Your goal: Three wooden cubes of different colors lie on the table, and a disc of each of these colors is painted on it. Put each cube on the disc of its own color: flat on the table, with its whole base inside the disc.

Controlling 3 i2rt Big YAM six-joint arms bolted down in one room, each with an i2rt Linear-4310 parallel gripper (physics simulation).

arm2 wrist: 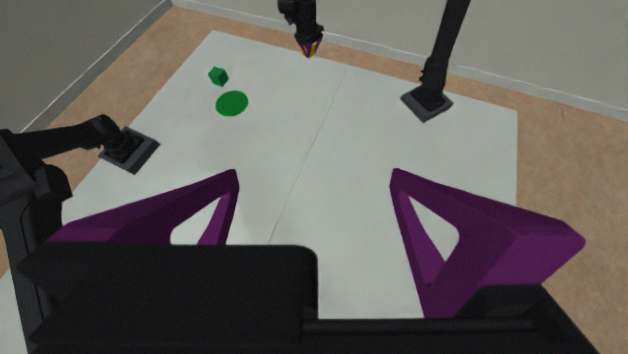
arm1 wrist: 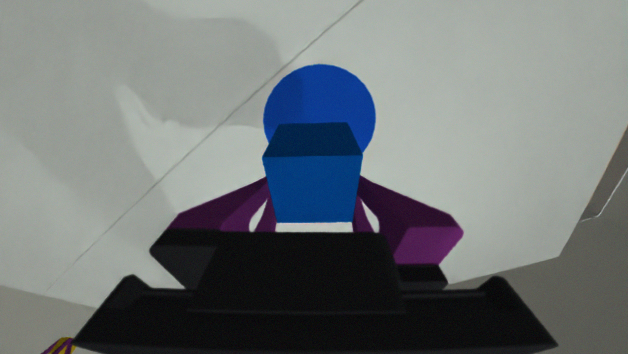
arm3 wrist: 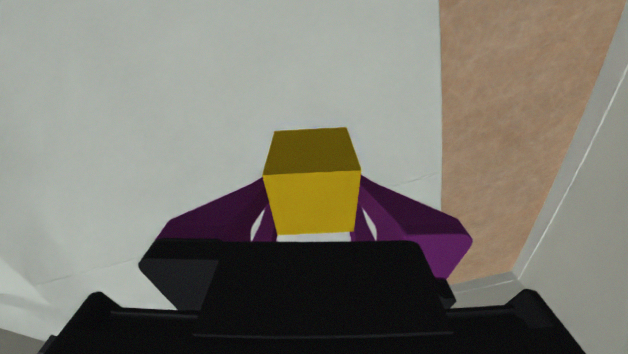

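Note:
My arm1 gripper (arm1 wrist: 315, 192) is shut on the blue cube (arm1 wrist: 314, 187) and holds it up in the arm1 wrist view; the blue disc (arm1 wrist: 320, 92) shows behind and partly hidden by the cube. My arm3 gripper (arm3 wrist: 314, 202) (arm2 wrist: 309, 54) is shut on the yellow cube (arm3 wrist: 312, 202); how high it hangs is hard to tell. My arm2 gripper (arm2 wrist: 314, 177) is open and empty, high above the table. The green cube (arm2 wrist: 218, 76) lies on the table near the green disc (arm2 wrist: 231, 103), apart from it, in the arm2 wrist view. The yellow disc does not show.
The white table (arm2 wrist: 450, 150) (arm1 wrist: 500, 125) (arm3 wrist: 150, 75) has a thin seam across it. Two black arm bases (arm2 wrist: 135, 155) (arm2 wrist: 425, 107) stand on it at left and back right. A black arm (arm2 wrist: 25, 215) crosses the left edge of the arm2 wrist view. Walls stand beyond.

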